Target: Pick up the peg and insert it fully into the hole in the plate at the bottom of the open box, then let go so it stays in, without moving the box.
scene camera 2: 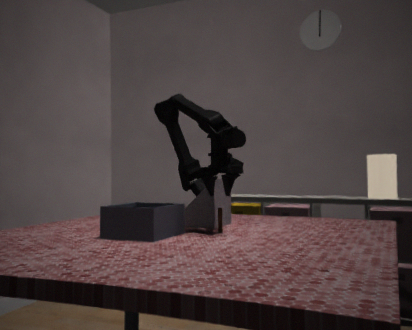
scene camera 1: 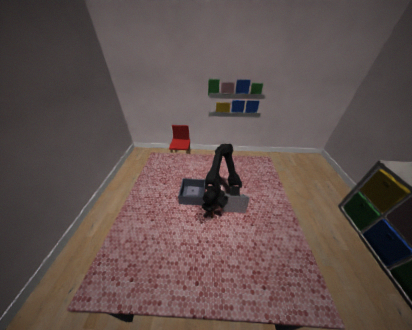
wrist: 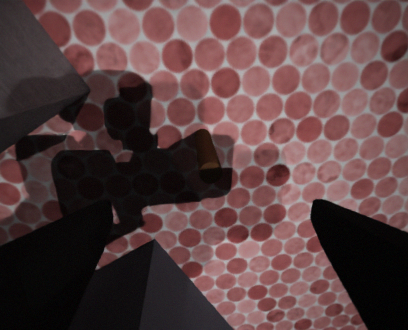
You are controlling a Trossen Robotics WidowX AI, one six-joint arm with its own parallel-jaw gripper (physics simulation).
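Places are measured from the arm's base along level axes (x ahead, y right, z down), in metres.
Pixels of known places: gripper, fingertip midpoint: [scene camera 2: 219, 196] [scene camera 1: 212, 207] [wrist: 212, 209]; arm's base, origin of the base link: [scene camera 2: 205, 195] [scene camera 1: 235, 195].
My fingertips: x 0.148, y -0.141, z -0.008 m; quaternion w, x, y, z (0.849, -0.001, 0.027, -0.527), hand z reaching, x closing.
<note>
For each thing: its middle in the pictures, then the offset to it from my fingertips. "pt": a spot on its surface instead.
- brown peg, body centre: [wrist: 205, 151] [scene camera 2: 220, 220] dy -0.002, dx +0.002, dz +0.080 m
- open dark grey box, body centre: [scene camera 2: 144, 220] [scene camera 1: 192, 191] dy +0.176, dx +0.182, dz +0.071 m
- light plate, surface spot: [scene camera 1: 198, 193] pt dy +0.168, dx +0.134, dz +0.077 m
The brown peg [scene camera 2: 220, 220] [wrist: 205, 147] stands upright on the patterned table top beside a grey block. The open dark grey box [scene camera 1: 192, 201] [scene camera 2: 127, 223] [wrist: 167, 295] stands to the left of the peg in the second scene view. A light plate [scene camera 1: 198, 193] with a small dark hole lies at its bottom in the first scene view. My gripper [scene camera 1: 212, 216] [scene camera 2: 215, 191] [wrist: 212, 209] is open and empty, with its fingers pointing down above the peg. In the wrist view the peg shows between the fingers' directions, beyond the tips. The plate is hidden in the second scene view.
A light grey block [scene camera 1: 238, 204] [scene camera 2: 200, 212] [wrist: 35, 65] with a sloping side stands close to the peg, near the arm's base. The box's corner shows beside the left finger in the wrist view. The arm's shadow falls around the peg.
</note>
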